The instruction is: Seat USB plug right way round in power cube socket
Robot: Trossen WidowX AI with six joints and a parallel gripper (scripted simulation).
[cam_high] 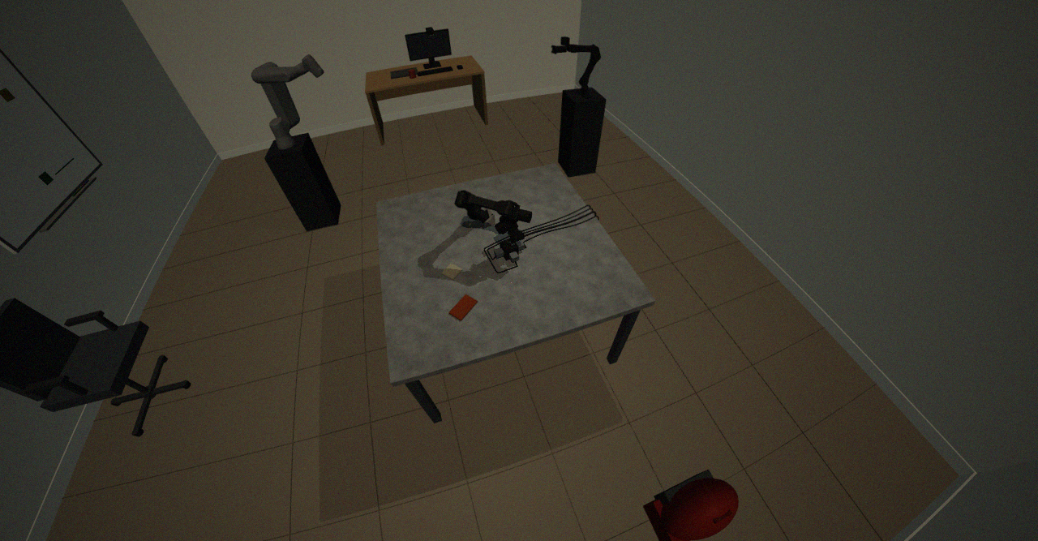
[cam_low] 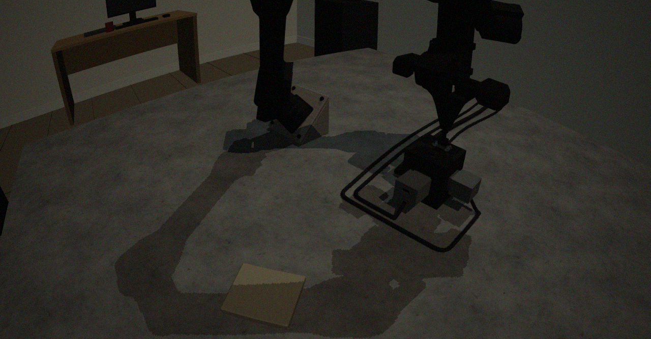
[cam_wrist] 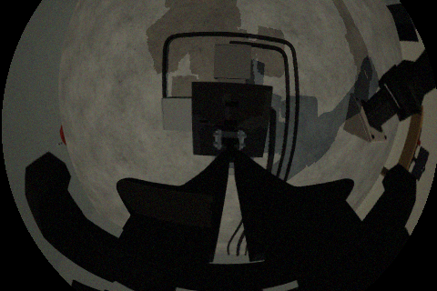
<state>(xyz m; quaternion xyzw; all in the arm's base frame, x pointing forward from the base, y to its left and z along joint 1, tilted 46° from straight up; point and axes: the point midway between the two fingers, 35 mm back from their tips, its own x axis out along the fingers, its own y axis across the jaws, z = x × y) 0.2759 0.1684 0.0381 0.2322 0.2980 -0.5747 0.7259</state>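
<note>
Now: gripper tip 20 mm above the USB plug. The rest, counted from my gripper tip: beige pad (40 mm ahead, 350 mm to the right, 100 mm below).
</note>
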